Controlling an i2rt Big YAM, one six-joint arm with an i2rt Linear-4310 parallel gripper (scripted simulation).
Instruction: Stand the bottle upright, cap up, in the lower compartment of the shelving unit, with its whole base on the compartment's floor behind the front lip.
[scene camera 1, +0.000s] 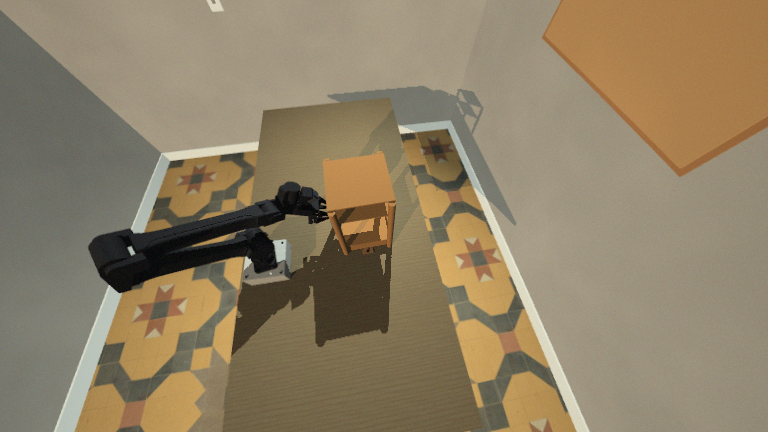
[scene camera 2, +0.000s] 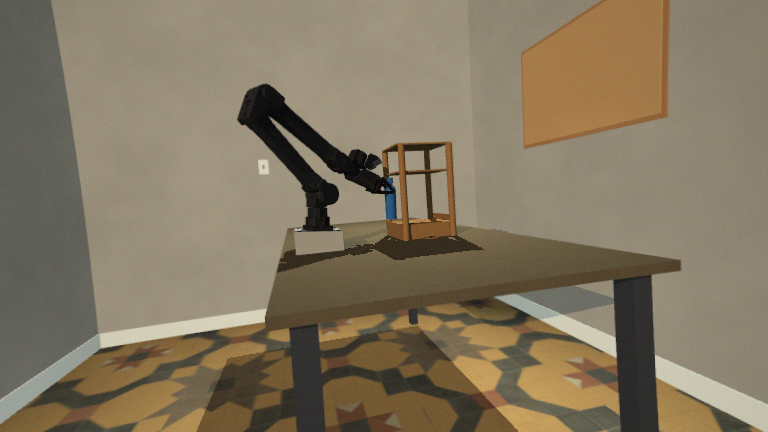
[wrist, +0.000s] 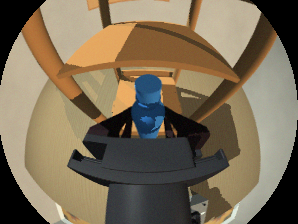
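Note:
Visible to me: my gripper (wrist: 148, 110); a blue bottle (wrist: 148, 112); a wooden shelving unit (wrist: 133, 43).

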